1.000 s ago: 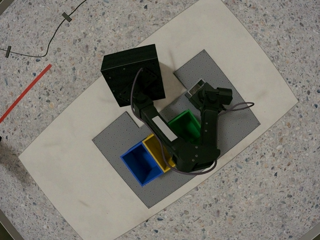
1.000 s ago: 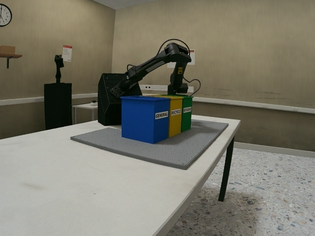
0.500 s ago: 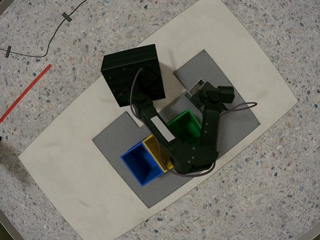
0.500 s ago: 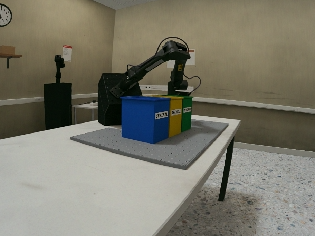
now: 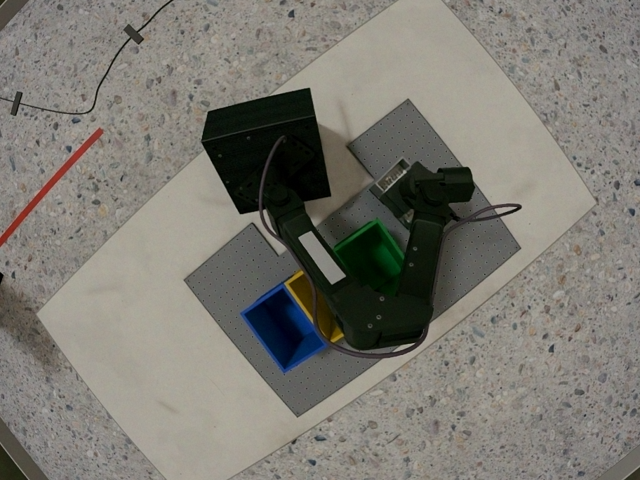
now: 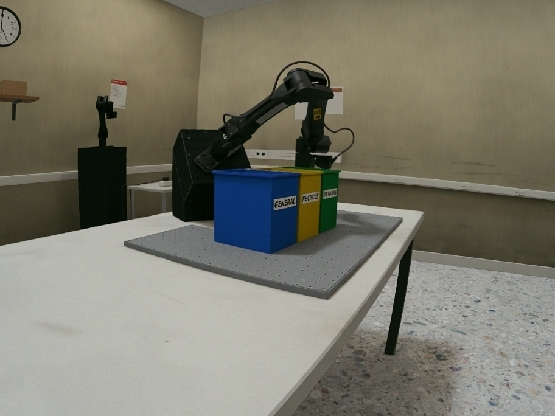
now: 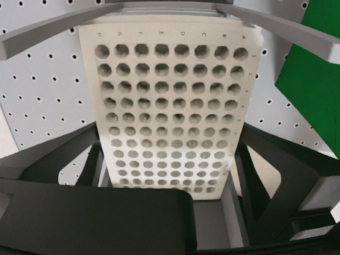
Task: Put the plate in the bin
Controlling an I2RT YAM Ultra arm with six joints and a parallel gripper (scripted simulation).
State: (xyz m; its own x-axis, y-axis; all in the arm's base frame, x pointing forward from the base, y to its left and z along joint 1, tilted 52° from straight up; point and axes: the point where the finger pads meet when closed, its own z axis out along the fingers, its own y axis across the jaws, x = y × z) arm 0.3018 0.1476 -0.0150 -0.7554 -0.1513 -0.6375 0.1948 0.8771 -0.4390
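The green returns bin lies 2 cm ahead of my hand, 19 cm to the right of it and 1 cm above it. The rest, counted from my hand: yellow bin (3 cm behind, 31 cm to the right, 1 cm above); 96-well plate (right at my hand); blue bin (8 cm behind, 43 cm to the right, 1 cm above).
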